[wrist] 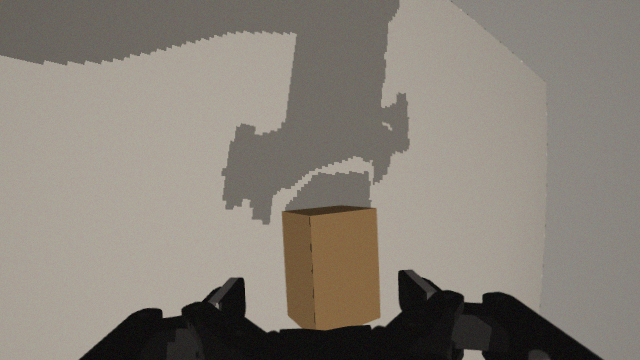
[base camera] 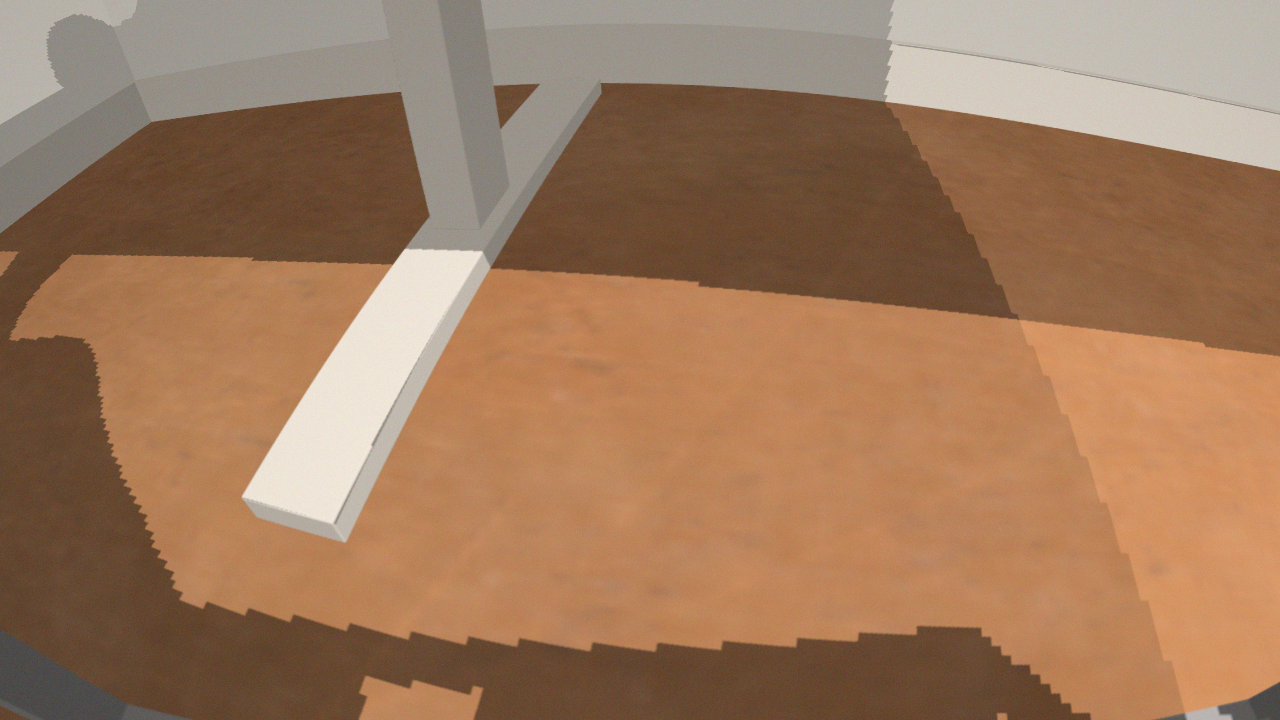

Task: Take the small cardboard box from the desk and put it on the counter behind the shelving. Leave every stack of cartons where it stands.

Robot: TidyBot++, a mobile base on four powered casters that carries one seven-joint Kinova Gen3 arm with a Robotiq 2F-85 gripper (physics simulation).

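Frame: origin at the arm's base, x right, y ahead, z up, level; metres.
Seen in the pictures: gripper, fingertip midpoint: [wrist: 322, 291].
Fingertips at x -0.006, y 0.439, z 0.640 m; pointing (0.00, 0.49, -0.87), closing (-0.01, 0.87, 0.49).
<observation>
Pixels of each thing's middle, then the offset from my fingertips to it. "*": a spot on its surface instead. Level surfaces: height alone.
- small cardboard box at the middle of its body: [wrist: 330, 264] dx +0.006, dy +0.045, dz -0.062 m
- pale desk top at its surface level: dz -0.087 m
- white desk leg at a spot on its surface: [base camera: 456, 116] * dx -0.168, dy +0.173, dz -0.897 m
- brown floor at its surface level: dz -1.037 m
The small cardboard box [wrist: 345, 270] stands upright on the pale desk top [wrist: 125, 200] in the lower middle of the wrist view. My gripper [wrist: 322, 291] is open, with one black finger to the left of the box and one to the right in that view. Pale surface shows between each finger and the box. The lower end of the box meets the dark gripper body in the picture, so its foot is partly hidden. How far the fingertips are from the box in depth is hard to tell. The counter, the shelving and the carton stacks do not show in either view.
In the base camera view, a white desk leg [base camera: 456, 116] rises from a long white foot bar [base camera: 358, 385] on the brown floor [base camera: 716, 447]. A wall with a pale baseboard [base camera: 698, 53] runs behind it. The arm's shadow falls across the desk top in the wrist view.
</observation>
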